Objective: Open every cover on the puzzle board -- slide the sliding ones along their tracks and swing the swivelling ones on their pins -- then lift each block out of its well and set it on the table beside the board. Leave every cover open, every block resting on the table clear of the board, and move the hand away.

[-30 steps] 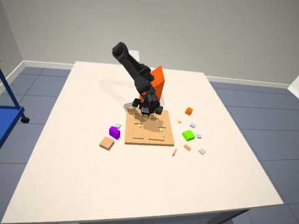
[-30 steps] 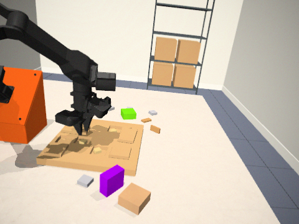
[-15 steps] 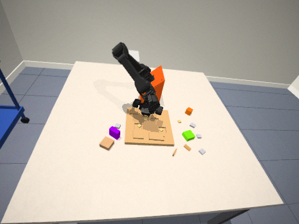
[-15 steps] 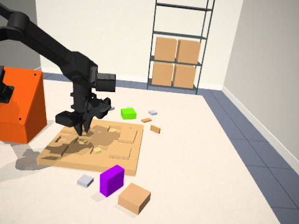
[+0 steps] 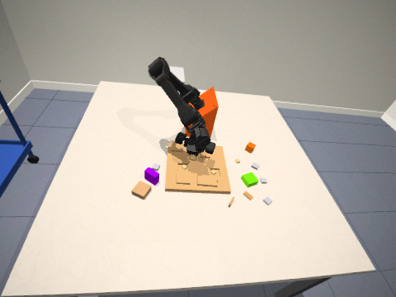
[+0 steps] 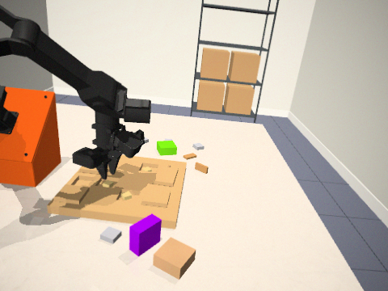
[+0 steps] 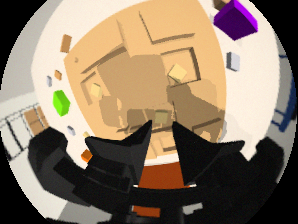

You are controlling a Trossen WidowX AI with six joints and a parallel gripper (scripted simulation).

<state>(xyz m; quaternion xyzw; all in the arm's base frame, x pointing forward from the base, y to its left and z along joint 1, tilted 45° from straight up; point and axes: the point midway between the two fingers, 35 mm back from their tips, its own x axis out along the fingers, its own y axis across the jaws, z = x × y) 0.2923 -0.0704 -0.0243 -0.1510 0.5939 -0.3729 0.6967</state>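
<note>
My gripper tip is now 40 mm short of the tan puzzle board and 20 mm above it. From my gripper tip the other things lie so: green block: 110 mm ahead, 280 mm to the left, 20 mm below; grey piece: 60 mm ahead, 180 mm to the right, 30 mm below; purple block: 140 mm ahead, 190 mm to the right, 10 mm below.
</note>
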